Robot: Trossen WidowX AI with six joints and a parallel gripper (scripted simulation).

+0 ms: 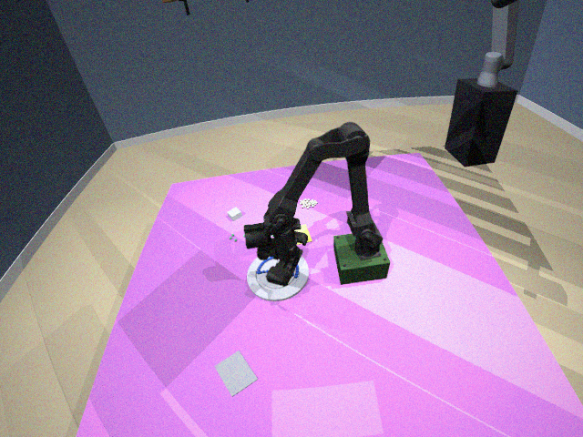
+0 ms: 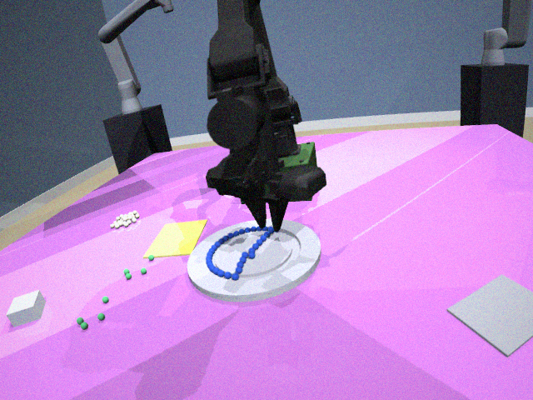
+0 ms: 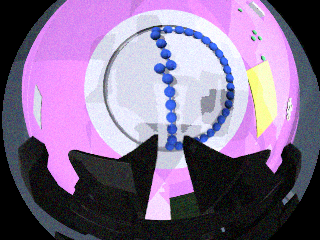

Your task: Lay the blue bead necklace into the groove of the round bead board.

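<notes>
The round white bead board lies 40 mm ahead of my gripper tip, 20 mm to the right of it and 10 mm below it. Round my gripper tip: yellow sheet: 180 mm to the right, 30 mm behind, 20 mm below; then grey tile: 280 mm to the left, 190 mm ahead, 20 mm below; then cube: 350 mm to the right, 190 mm ahead, 10 mm below.
</notes>
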